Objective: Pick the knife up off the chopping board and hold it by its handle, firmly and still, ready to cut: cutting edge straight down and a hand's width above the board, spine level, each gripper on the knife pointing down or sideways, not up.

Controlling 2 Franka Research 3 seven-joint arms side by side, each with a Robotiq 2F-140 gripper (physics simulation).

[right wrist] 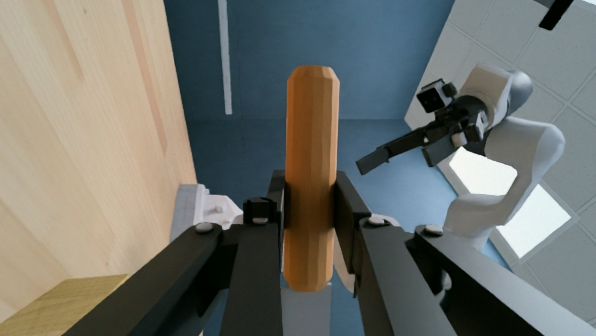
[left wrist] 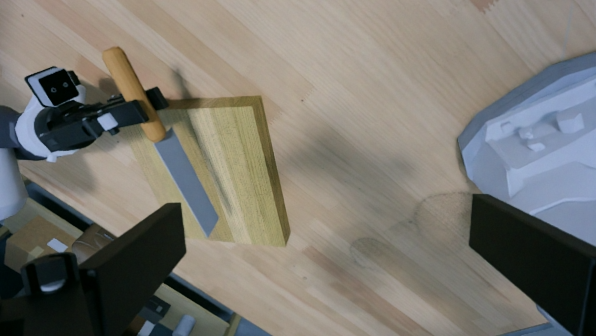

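Observation:
The knife has a wooden handle (left wrist: 127,80) (right wrist: 311,130) and a flat grey blade (left wrist: 187,182) (right wrist: 306,310). My right gripper (left wrist: 151,103) (right wrist: 308,191) is shut on the handle near the blade and points sideways. The blade hangs above the chopping board (left wrist: 250,175) (right wrist: 75,305), apart from it, with a narrow shadow beside it. Its flat side faces the right wrist camera, roughly upright; its exact tilt and which edge is the cutting edge are unclear. My left gripper (left wrist: 325,224) is open and empty, high above the table and away from the knife.
The wooden table (left wrist: 350,75) (right wrist: 100,125) lies under the board. A pale grey angular base (left wrist: 540,130) (right wrist: 187,212) stands on it. Below the table's edge, a brown box (left wrist: 37,245) and other items show. The left arm (right wrist: 500,95) stands across from the right gripper.

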